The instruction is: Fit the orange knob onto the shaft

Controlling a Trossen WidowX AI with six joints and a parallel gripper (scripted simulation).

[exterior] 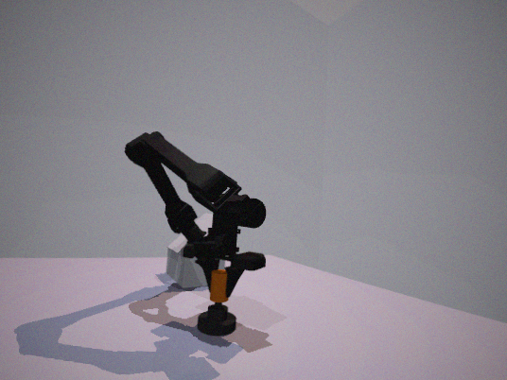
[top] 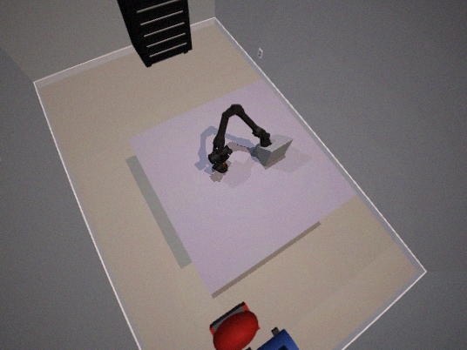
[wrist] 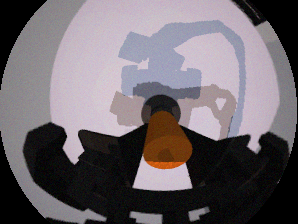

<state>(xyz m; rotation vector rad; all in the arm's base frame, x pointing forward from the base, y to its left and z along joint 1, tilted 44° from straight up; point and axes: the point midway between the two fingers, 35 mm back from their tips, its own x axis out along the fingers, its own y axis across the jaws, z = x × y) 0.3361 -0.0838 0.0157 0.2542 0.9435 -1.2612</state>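
My gripper tip is now 20 mm below the orange knob. The rest, counted from my gripper tip: dark round pedestal 40 mm below.
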